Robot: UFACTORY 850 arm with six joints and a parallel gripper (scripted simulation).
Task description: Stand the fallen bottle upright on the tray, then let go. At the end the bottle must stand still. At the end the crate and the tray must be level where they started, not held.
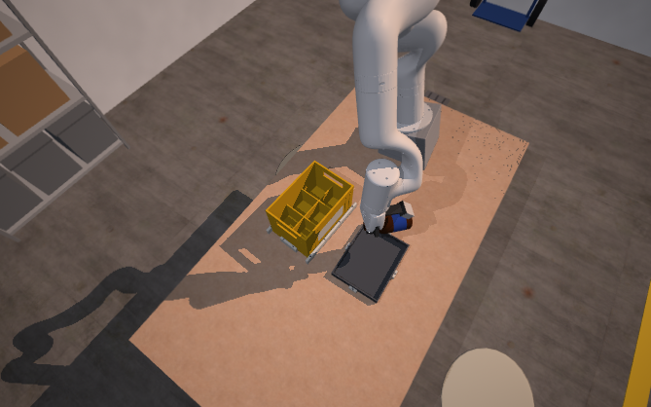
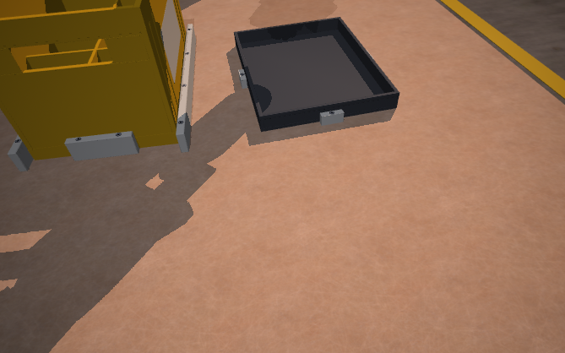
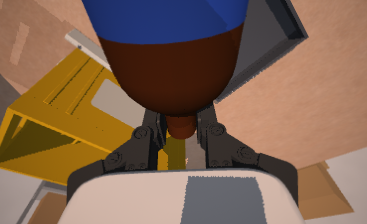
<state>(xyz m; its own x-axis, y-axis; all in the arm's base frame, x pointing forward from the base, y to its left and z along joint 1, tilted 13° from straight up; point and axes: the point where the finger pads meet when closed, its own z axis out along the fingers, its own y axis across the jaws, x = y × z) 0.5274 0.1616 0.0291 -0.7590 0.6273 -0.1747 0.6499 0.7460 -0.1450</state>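
My hand is 40 mm past the brown bottle and 40 mm to the right of it. The rest, counted from my hand: dark tray: 30 mm ahead, 50 mm to the left, 190 mm below; then yellow crate: 20 mm ahead, 230 mm to the right, 120 mm below.
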